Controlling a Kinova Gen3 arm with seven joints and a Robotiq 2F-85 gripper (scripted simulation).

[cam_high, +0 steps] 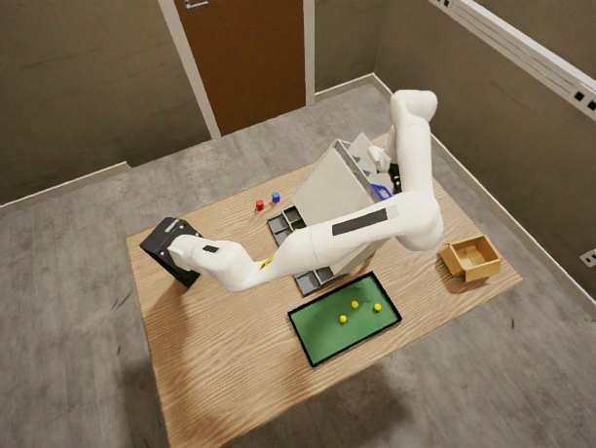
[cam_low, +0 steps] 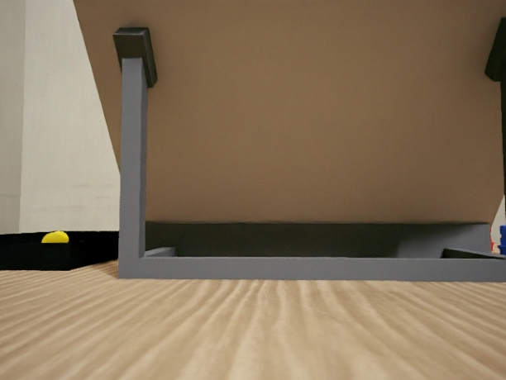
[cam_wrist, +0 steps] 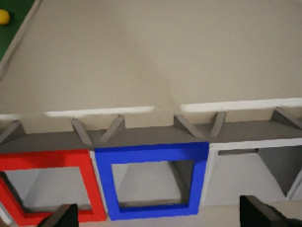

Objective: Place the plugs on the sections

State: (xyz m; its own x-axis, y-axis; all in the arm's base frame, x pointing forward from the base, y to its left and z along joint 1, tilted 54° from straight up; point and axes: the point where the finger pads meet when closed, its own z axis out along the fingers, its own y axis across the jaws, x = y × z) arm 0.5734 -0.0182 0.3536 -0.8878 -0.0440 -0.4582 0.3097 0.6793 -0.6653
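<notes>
My hand is 340 mm past the green marble tray, 150 mm to the left of it and 370 mm above it. Also, from my hand: cardboard box: 180 mm ahead, 350 mm to the right, 340 mm below; then slanted cover: 120 mm behind, 120 mm to the left, 170 mm below.
</notes>
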